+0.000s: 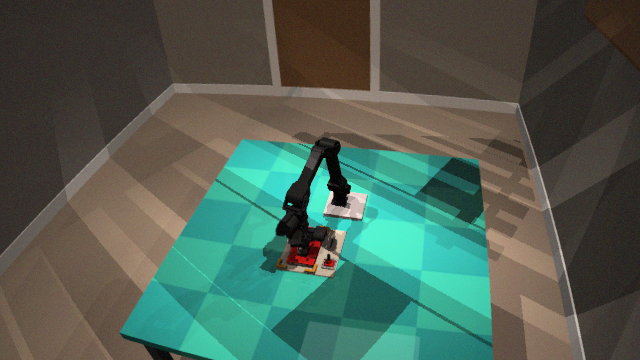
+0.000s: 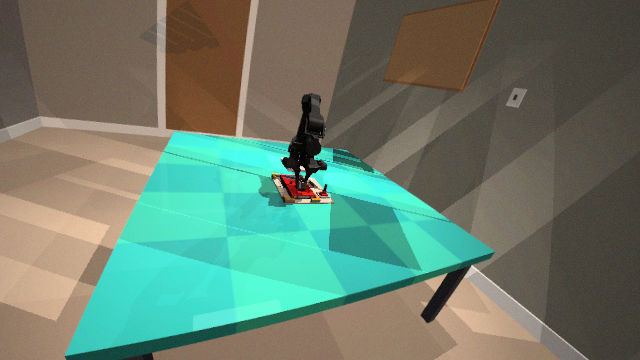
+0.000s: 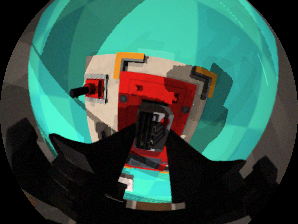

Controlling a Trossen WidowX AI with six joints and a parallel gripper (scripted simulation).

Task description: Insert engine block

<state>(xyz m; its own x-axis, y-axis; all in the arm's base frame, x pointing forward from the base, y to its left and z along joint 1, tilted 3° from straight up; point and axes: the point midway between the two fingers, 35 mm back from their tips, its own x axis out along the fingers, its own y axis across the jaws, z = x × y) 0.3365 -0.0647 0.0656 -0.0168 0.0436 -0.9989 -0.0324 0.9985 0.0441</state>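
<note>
Now: gripper tip 3 cm past the beige base plate, 1 cm to the right of it and 4 cm above it. Round my gripper tip: engine block: 1 cm below.
</note>
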